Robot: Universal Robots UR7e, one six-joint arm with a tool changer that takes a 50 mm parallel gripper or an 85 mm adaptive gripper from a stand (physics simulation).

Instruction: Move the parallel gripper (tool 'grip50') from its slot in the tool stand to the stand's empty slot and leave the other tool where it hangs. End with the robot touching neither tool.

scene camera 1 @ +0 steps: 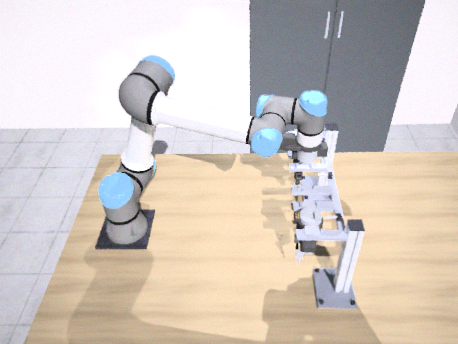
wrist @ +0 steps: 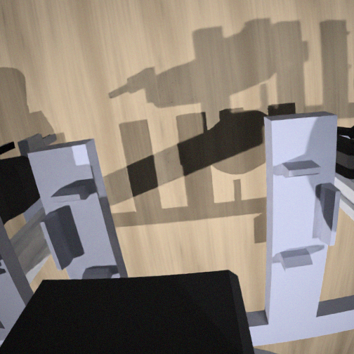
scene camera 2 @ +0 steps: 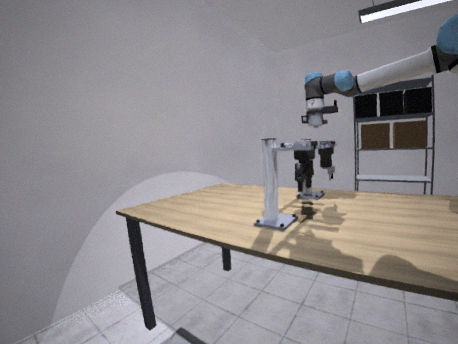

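Where they show: end effector, tool point: (scene camera 2: 316,125); arm's base, origin of the base link: (scene camera 1: 127,228).
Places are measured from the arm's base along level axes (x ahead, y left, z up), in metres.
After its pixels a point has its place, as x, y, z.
Note:
The bare tool changer end of my arm (scene camera 1: 306,154) @[0.631, -0.003, 0.392] (scene camera 2: 315,119) @[0.627, 0.058, 0.378] carries no tool and hangs above the tool stand (scene camera 1: 349,262) @[0.770, -0.206, 0.148] (scene camera 2: 270,180) @[0.726, 0.285, 0.153]. The parallel gripper (scene camera 1: 309,244) (scene camera 2: 326,156), with a dark body and pale fingertips, hangs in the slot nearest scene camera 1; part of it shows at the left in the wrist view (wrist: 17,187). Its finger opening is unclear. The black adaptive gripper (scene camera 2: 304,162) (wrist: 345,155) hangs in the opposite end slot. The empty middle slot lies between a left fork arm (wrist: 97,245) and a right fork arm (wrist: 295,210).
A black block (wrist: 135,310) on my wrist covers the lower wrist view. The stand's crossbar (wrist: 300,335) runs behind the fork arms. Its near foot (scene camera 1: 335,297) @[0.745, -0.234, 0.000] is bolted to the wooden table (scene camera 1: 210,280) @[0.340, -0.195, -0.012] (scene camera 2: 200,205) @[1.179, 0.234, -0.012]. A grey cabinet (scene camera 1: 295,50) and a shelf rack (scene camera 2: 356,150) stand beyond.

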